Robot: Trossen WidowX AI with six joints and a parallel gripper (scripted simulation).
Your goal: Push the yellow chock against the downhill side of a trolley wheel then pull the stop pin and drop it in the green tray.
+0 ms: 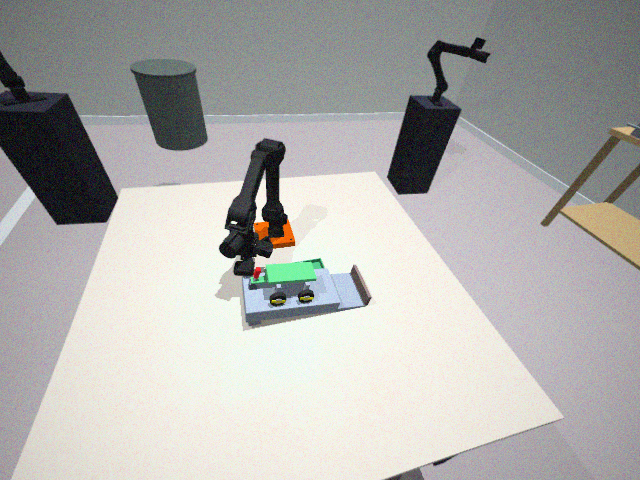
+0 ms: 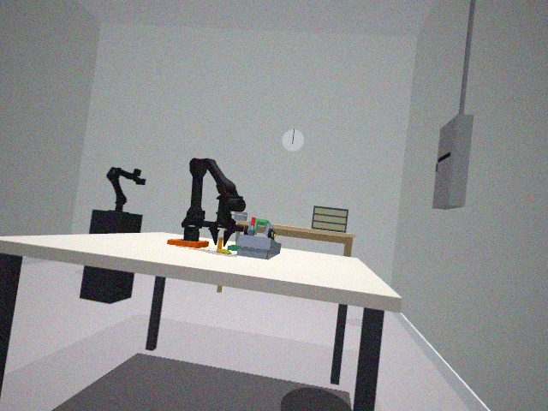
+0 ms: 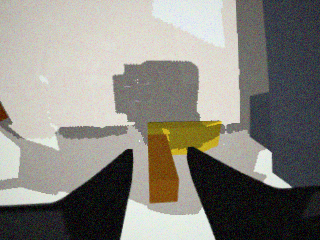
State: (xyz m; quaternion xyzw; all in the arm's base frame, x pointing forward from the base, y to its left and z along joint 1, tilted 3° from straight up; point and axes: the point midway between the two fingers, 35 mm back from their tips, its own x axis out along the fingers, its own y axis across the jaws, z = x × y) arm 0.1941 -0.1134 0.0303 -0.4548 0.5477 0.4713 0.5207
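My gripper tip is now 130 mm short of the stop pin, 30 mm to the right of it and 100 mm below it. From my gripper tip the other things lie so: green-bodied trolley (140 mm ahead, 130 mm to the left, 90 mm above); grey ramp (140 mm ahead, 130 mm to the left, 20 mm above); yellow chock (20 mm ahead, 10 mm below).
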